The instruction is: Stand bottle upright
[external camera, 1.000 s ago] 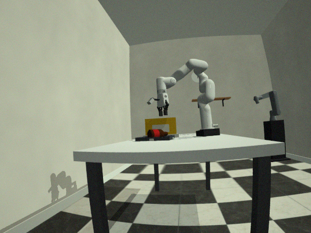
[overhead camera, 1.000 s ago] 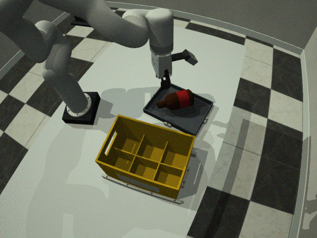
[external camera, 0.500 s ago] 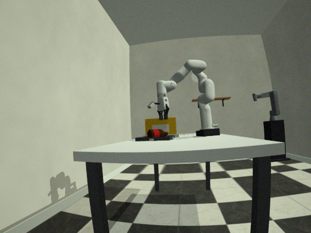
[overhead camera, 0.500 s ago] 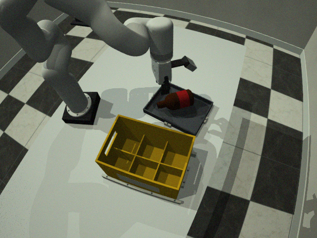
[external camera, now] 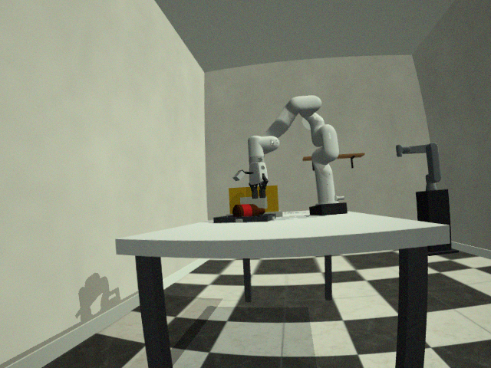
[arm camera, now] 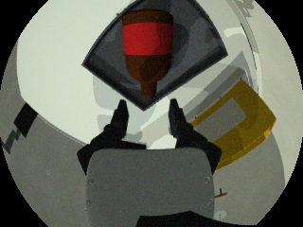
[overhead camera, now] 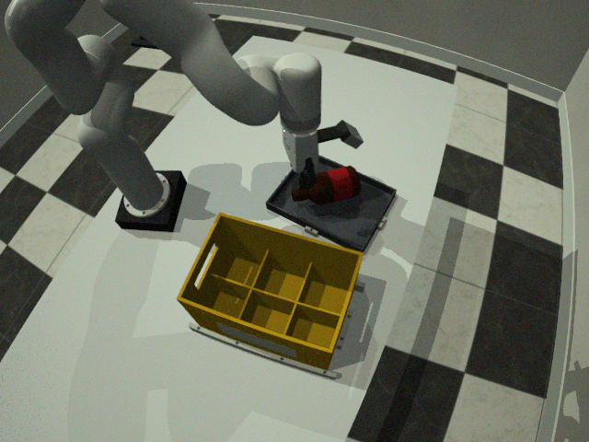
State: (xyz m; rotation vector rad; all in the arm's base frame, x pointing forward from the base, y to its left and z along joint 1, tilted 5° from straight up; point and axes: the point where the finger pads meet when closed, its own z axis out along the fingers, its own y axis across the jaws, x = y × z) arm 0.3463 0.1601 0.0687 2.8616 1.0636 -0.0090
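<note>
Now: hand 4 cm short of the brown bottle, 3 cm to the right of it and 8 cm above it. The rest, counted from my hand: dark grey tray: 6 cm ahead, 3 cm to the left, 11 cm below; yellow crate: 6 cm ahead, 27 cm to the right, 4 cm below.
</note>
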